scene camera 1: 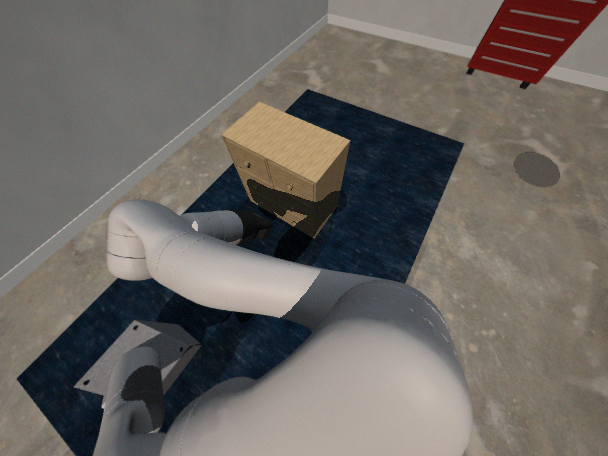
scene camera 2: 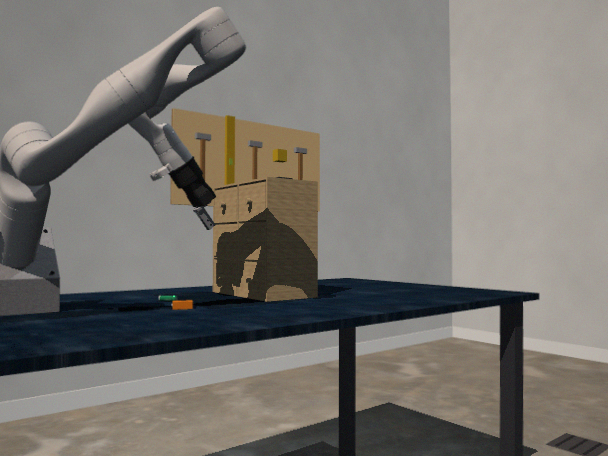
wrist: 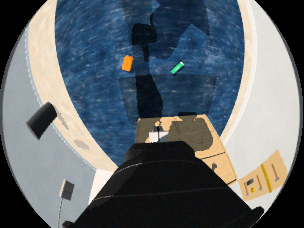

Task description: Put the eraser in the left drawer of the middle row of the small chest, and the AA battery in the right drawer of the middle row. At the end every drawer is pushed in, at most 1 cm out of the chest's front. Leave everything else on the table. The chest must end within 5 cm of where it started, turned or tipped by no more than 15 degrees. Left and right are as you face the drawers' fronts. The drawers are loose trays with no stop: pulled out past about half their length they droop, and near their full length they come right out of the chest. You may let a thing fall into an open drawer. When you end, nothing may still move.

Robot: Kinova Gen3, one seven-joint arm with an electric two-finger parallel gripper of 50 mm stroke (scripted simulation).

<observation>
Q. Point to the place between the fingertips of my gripper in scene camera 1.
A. At 268, 230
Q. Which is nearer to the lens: the small wooden chest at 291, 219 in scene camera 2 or the drawer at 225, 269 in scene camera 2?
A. The small wooden chest.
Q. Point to a drawer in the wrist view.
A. At 213, 147
</observation>
